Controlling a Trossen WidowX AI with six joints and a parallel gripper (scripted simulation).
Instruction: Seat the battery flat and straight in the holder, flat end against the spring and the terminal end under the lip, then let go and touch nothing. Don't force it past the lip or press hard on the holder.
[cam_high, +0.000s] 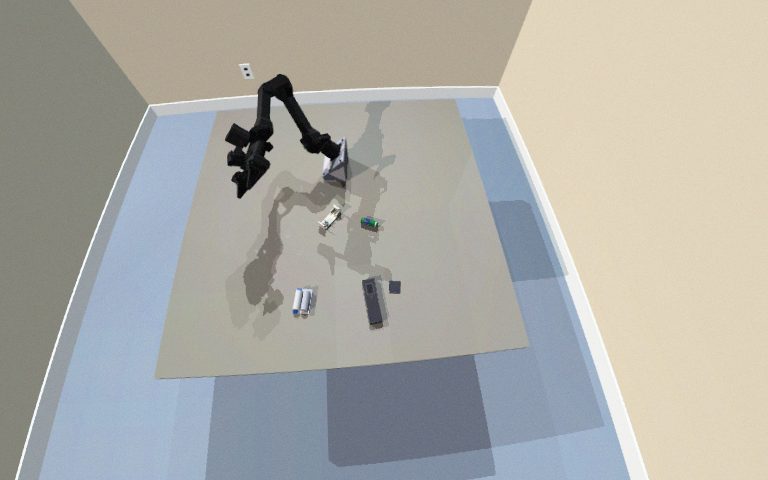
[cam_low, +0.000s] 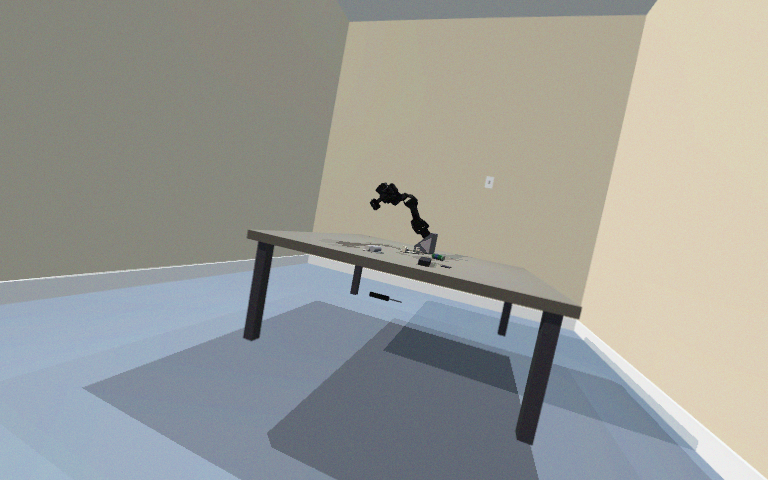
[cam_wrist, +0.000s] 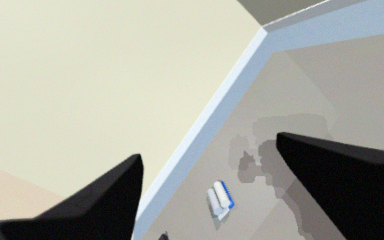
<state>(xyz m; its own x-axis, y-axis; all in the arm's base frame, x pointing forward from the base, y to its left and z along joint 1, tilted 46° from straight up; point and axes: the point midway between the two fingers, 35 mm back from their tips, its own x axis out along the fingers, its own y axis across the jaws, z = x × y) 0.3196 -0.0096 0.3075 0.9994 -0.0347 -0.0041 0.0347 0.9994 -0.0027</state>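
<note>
Now: gripper tip 70 mm past the battery, 400 mm to the right of it and 270 mm above it. Round my gripper tip: black remote battery door: 190 mm ahead, 510 mm to the left, 280 mm below; then black remote control: 250 mm ahead, 430 mm to the left, 260 mm below; then screwdriver: 270 mm ahead, 300 mm to the left, 470 mm below.
</note>
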